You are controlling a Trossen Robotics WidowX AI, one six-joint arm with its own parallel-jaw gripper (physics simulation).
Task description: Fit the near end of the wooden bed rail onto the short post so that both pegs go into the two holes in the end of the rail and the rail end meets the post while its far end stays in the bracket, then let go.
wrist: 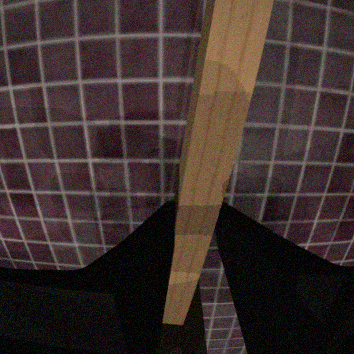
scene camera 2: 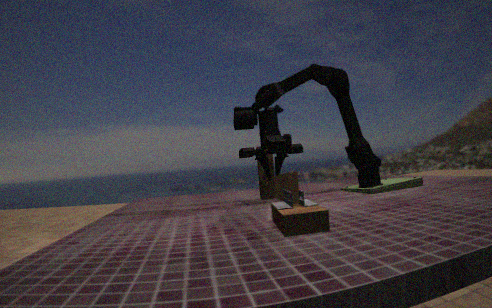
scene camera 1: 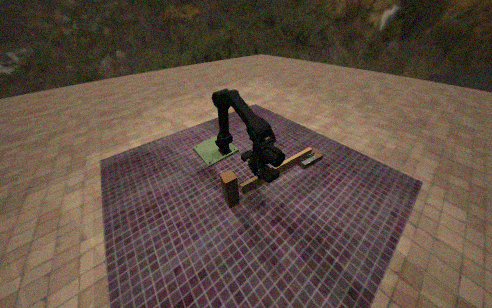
Observation:
My gripper [scene camera 2: 273,179] grips a wooden bed rail [scene camera 2: 289,181].
The wooden bed rail is seen too in the wrist view [wrist: 230,46]. My gripper is seen too in the wrist view [wrist: 194,209].

